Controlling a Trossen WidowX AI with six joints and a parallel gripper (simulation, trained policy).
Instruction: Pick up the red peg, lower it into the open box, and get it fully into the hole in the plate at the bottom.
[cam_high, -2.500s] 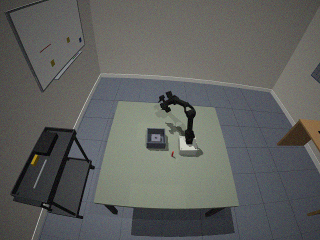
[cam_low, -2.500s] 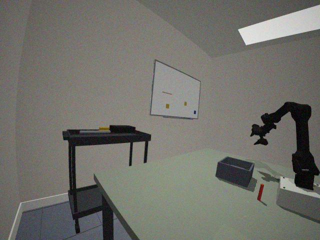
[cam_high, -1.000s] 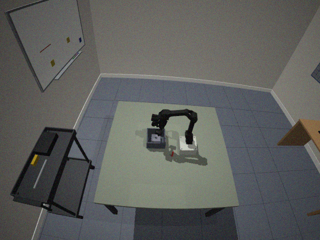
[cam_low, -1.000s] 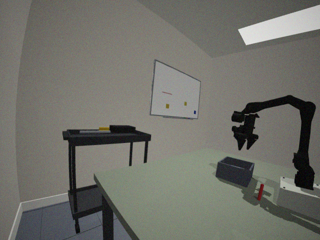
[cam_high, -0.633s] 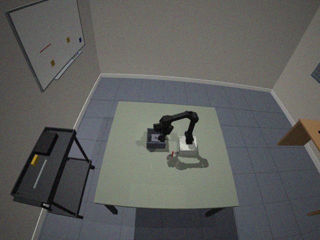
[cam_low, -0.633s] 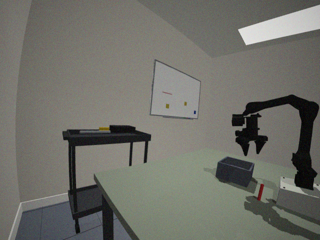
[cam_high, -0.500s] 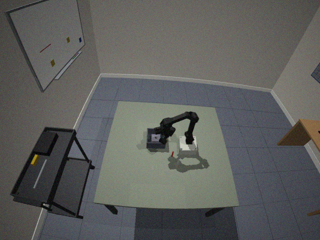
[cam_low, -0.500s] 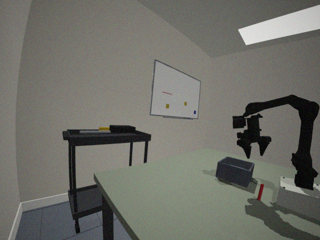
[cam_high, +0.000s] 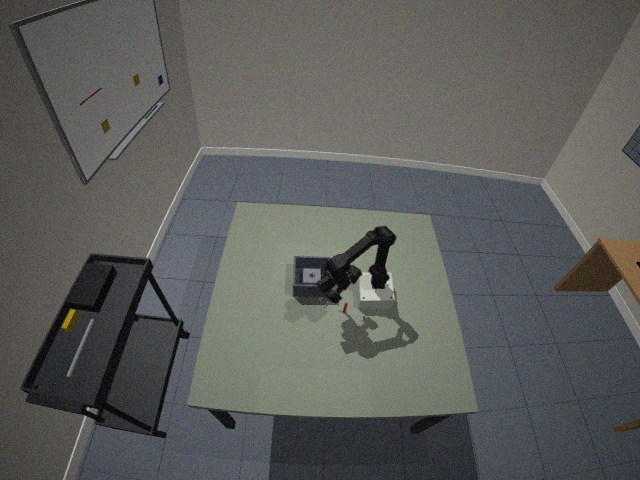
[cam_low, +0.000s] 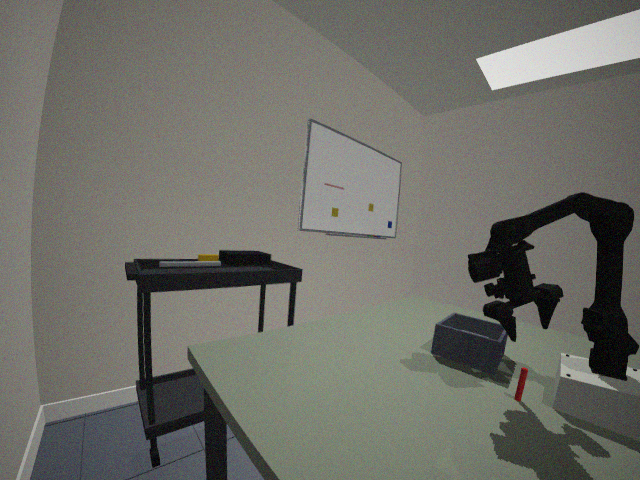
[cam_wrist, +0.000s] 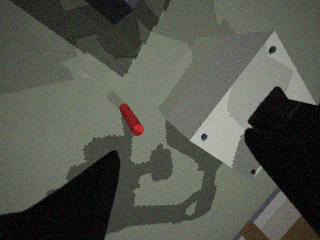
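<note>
My gripper tip is 12 cm above the red peg, 2 cm to the right of it and 1 cm past it. The rest, counted from my gripper tip: grey plate (17 cm ahead, 15 cm to the right, 11 cm below); then dark box (17 cm ahead, 15 cm to the right, 13 cm below).
</note>
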